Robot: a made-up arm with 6 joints. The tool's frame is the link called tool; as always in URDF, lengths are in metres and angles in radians.
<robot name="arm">
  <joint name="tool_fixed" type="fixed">
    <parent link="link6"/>
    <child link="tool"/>
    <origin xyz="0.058 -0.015 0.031" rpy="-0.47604 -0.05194 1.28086"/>
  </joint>
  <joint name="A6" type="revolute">
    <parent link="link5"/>
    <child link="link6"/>
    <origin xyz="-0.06 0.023 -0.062"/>
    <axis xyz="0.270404 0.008 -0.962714"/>
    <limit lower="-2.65" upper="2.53"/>
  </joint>
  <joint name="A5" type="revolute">
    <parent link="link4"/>
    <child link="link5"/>
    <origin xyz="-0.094 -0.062 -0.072"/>
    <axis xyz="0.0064 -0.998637 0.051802"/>
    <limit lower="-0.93" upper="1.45"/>
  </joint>
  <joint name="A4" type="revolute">
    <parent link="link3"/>
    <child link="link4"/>
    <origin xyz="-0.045 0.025 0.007"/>
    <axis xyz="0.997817 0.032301 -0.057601"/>
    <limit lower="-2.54" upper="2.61"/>
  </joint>
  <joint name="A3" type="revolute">
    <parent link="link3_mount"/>
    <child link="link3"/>
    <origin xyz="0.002 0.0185 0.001"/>
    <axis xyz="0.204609 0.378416 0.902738"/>
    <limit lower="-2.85" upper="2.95"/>
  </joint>
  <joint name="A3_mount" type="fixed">
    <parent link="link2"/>
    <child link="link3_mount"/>
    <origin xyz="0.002 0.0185 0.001"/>
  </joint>
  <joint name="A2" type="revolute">
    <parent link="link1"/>
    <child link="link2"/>
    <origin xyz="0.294 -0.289 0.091"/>
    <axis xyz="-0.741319 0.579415 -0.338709"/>
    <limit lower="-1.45" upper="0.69"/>
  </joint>
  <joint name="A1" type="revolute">
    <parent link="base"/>
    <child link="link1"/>
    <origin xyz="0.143 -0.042 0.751"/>
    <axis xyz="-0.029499 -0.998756 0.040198"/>
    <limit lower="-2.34" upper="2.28"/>
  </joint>
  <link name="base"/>
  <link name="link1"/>
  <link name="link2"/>
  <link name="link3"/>
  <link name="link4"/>
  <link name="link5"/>
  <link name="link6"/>
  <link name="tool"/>
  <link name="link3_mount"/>
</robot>
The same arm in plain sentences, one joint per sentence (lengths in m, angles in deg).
The arm has six revolute joints in a row. What follows holds with every joint at zero, and every direction is one of the base frame's.
The first joint sits 0.143 m along +x and 0.042 m along -y and 0.751 m along +z from the base frame's origin and turns about the direction (-0.029499, -0.998756, 0.040198), from -134.07 to 130.63 deg.
The second joint sits 0.294 m along +x and 0.289 m along -y and 0.091 m along +z from the first joint and turns about the direction (-0.741319, 0.579415, -0.338709), from -83.08 to 39.53 deg.
The third joint sits 0.004 m along +x and 0.037 m along +y and 0.002 m along +z from the second joint and turns about the direction (0.204609, 0.378416, 0.902738), from -163.29 to 169.02 deg.
The fourth joint sits 0.045 m along -x and 0.025 m along +y and 0.007 m along +z from the third joint and turns about the direction (0.997817, 0.032301, -0.057601), from -145.53 to 149.54 deg.
The fifth joint sits 0.094 m along -x and 0.062 m along -y and 0.072 m along -z from the fourth joint and turns about the direction (0.0064, -0.998637, 0.051802), from -53.29 to 83.08 deg.
The sixth joint sits 0.06 m along -x and 0.023 m along +y and 0.062 m along -z from the fifth joint and turns about the direction (0.270404, 0.008, -0.962714), from -151.83 to 144.96 deg.
The tool frame, which is the frame that the pose is given for, sits 0.058 m along +x and 0.015 m along -y and 0.031 m along +z from the sixth joint; its axes are the base frame's turned by roll -27.28, pitch -2.98 and yaw 73.39 deg (as in URDF: about the fixed x, then y, then z).

